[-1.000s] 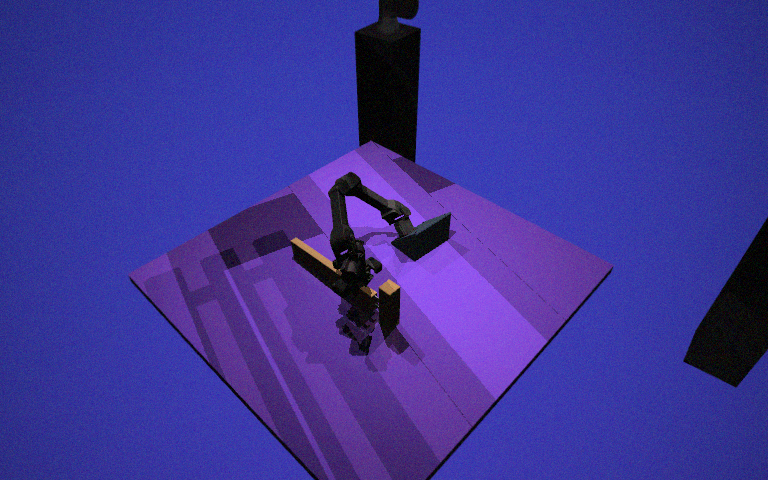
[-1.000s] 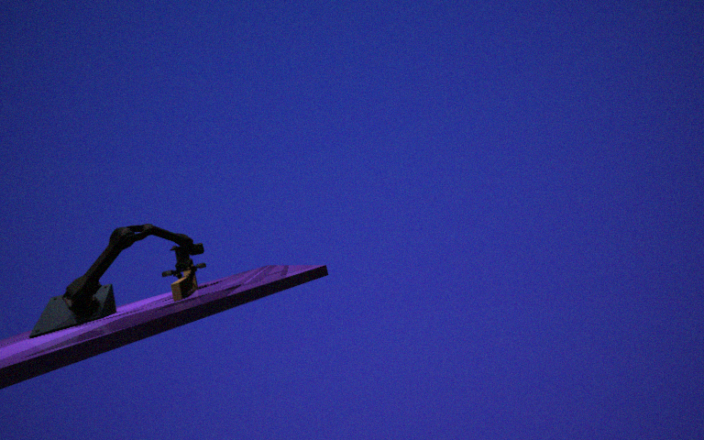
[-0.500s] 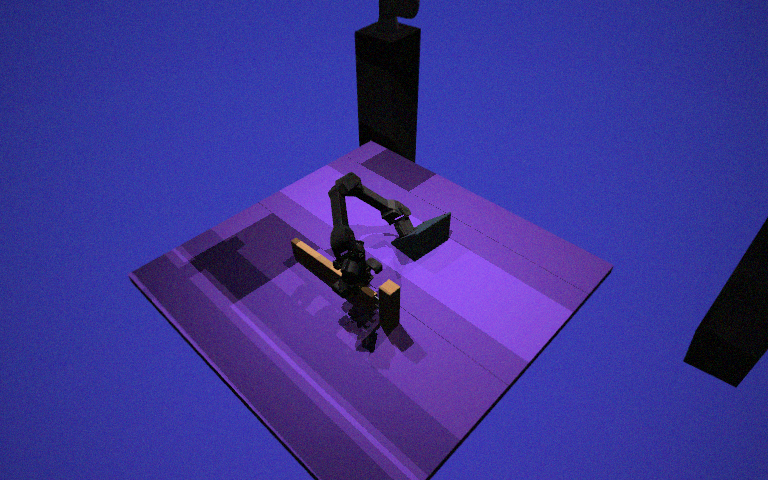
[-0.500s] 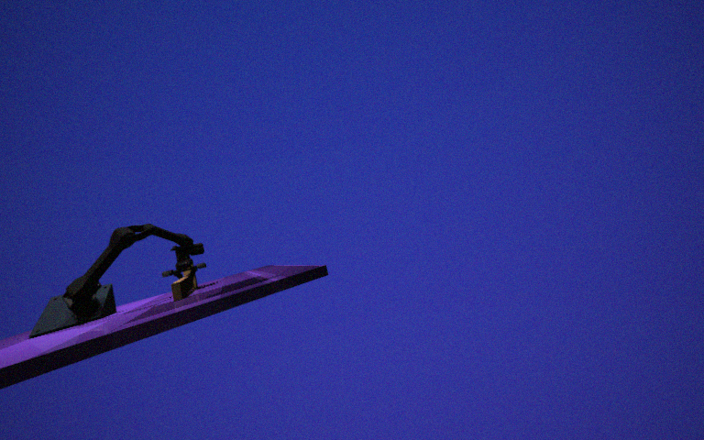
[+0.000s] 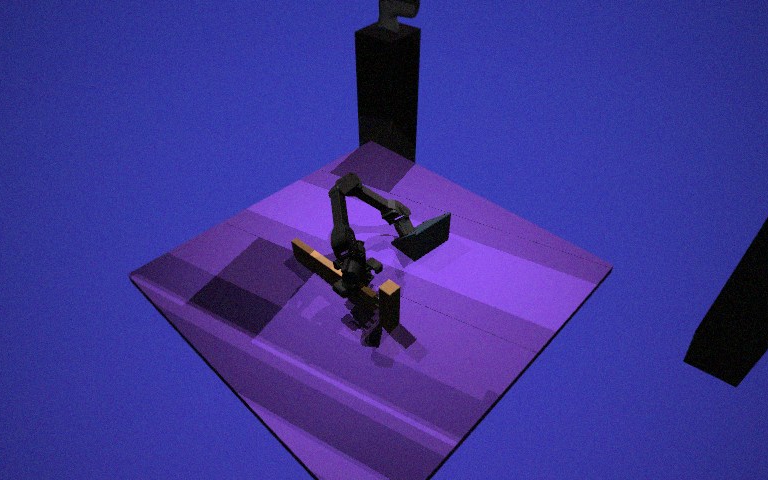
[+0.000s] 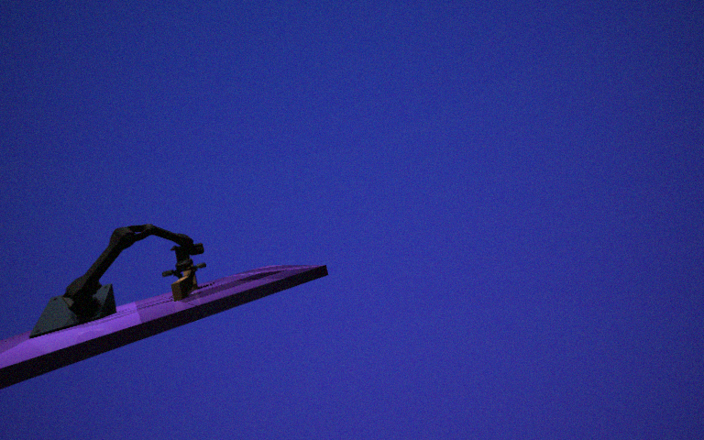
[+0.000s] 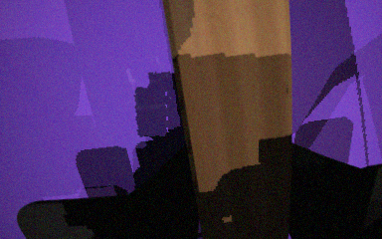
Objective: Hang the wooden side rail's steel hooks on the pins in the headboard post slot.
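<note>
My gripper tip is now 14 cm to the right of the wooden headboard post, 4 cm below it and 1 cm short of it.
</note>
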